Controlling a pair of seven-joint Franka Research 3 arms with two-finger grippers.
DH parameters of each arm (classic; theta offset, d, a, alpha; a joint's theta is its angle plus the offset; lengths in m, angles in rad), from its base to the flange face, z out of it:
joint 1: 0 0.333 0 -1.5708
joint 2: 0 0 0 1.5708
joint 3: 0 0.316 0.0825 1.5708
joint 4: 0 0 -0.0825 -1.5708
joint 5: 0 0.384 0 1.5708
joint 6: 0 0 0.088 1.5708
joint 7: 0 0.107 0 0
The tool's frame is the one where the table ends.
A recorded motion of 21 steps. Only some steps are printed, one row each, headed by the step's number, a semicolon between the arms.
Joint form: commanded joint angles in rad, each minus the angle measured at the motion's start. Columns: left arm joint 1, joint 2, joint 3, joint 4, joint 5, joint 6, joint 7; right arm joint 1, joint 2, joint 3, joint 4, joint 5, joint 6, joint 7.
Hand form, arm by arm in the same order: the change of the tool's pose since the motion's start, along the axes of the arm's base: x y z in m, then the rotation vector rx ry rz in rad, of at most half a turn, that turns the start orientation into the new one. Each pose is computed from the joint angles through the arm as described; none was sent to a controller.
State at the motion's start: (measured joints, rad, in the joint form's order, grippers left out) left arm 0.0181 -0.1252 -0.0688 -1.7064 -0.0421 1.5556 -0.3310; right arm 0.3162 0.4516 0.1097 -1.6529 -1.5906 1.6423 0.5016
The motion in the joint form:
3: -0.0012 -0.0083 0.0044 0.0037 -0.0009 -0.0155 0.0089; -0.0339 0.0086 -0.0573 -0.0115 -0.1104 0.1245 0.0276
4: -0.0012 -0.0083 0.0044 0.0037 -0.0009 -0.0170 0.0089; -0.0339 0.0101 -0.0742 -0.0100 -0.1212 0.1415 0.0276
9: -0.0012 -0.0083 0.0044 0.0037 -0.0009 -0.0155 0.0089; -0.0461 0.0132 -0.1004 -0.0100 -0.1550 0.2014 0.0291
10: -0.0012 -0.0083 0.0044 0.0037 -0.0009 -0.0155 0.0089; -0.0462 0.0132 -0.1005 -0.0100 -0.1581 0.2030 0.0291
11: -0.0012 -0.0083 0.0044 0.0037 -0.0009 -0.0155 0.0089; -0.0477 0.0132 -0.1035 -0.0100 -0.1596 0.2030 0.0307
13: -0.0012 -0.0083 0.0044 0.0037 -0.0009 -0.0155 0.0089; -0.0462 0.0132 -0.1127 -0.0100 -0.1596 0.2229 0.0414
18: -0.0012 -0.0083 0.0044 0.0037 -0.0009 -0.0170 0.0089; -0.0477 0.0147 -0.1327 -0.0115 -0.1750 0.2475 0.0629
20: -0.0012 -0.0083 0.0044 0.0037 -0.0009 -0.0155 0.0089; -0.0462 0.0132 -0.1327 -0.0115 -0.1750 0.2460 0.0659
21: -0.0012 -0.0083 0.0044 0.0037 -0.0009 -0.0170 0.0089; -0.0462 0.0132 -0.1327 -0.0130 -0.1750 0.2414 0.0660
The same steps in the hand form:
3: -0.0039 0.0017 0.0047 -0.0010 0.0032 -0.0063; 0.0204 -0.0375 -0.0075 -0.0464 -0.0202 0.0775
4: -0.0041 0.0017 0.0045 -0.0009 0.0047 -0.0063; 0.0236 -0.0448 -0.0075 -0.0544 -0.0203 0.0824
9: -0.0039 0.0017 0.0047 -0.0010 0.0032 -0.0063; 0.0307 -0.0600 -0.0099 -0.0653 -0.0131 0.1153
10: -0.0039 0.0017 0.0047 -0.0010 0.0032 -0.0063; 0.0309 -0.0599 -0.0098 -0.0671 -0.0134 0.1181
11: -0.0039 0.0017 0.0047 -0.0010 0.0032 -0.0063; 0.0314 -0.0626 -0.0096 -0.0689 -0.0152 0.1146
13: -0.0039 0.0017 0.0047 -0.0010 0.0032 -0.0063; 0.0325 -0.0645 -0.0105 -0.0579 -0.0199 0.1243
18: -0.0041 0.0017 0.0045 -0.0009 0.0047 -0.0063; 0.0353 -0.0739 -0.0120 -0.0571 -0.0327 0.1330
20: -0.0039 0.0017 0.0047 -0.0010 0.0032 -0.0063; 0.0350 -0.0731 -0.0108 -0.0559 -0.0372 0.1332
21: -0.0041 0.0017 0.0045 -0.0009 0.0047 -0.0063; 0.0347 -0.0738 -0.0113 -0.0584 -0.0371 0.1294

